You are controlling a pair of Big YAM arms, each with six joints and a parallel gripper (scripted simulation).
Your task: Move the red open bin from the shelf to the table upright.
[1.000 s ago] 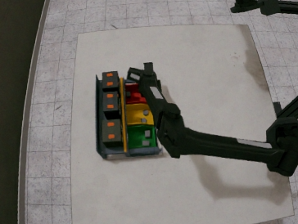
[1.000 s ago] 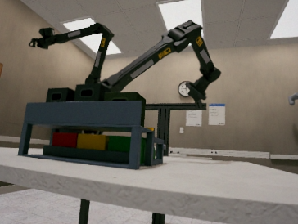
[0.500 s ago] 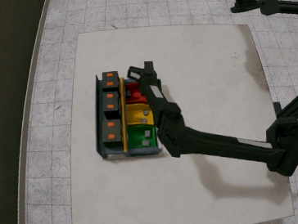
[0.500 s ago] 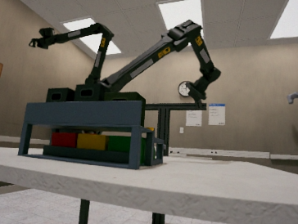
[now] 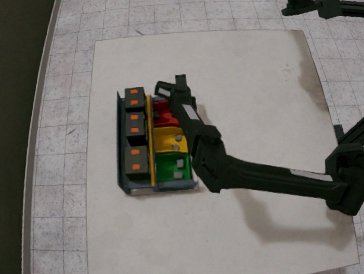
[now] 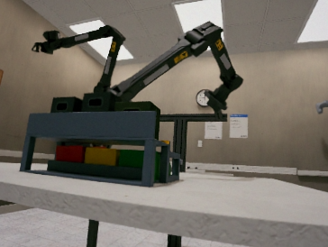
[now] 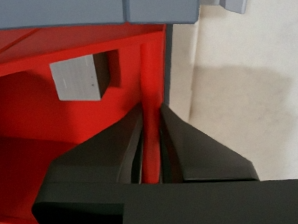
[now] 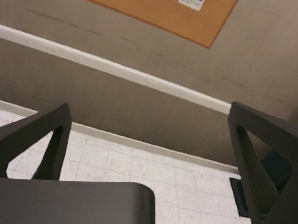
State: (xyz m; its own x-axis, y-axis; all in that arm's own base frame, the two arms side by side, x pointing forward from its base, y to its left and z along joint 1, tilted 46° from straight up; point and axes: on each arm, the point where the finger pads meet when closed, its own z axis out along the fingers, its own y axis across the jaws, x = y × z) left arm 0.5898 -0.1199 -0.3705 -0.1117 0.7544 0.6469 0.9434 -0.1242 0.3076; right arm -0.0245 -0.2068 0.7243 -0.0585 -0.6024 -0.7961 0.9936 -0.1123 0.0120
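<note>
Right now the red bin is 80 mm ahead of my left hand. Also, from my left hand: green bin (220 mm to the left, 80 mm ahead, 10 mm below); yellow bin (110 mm to the left, 80 mm ahead, 10 mm below).
</note>
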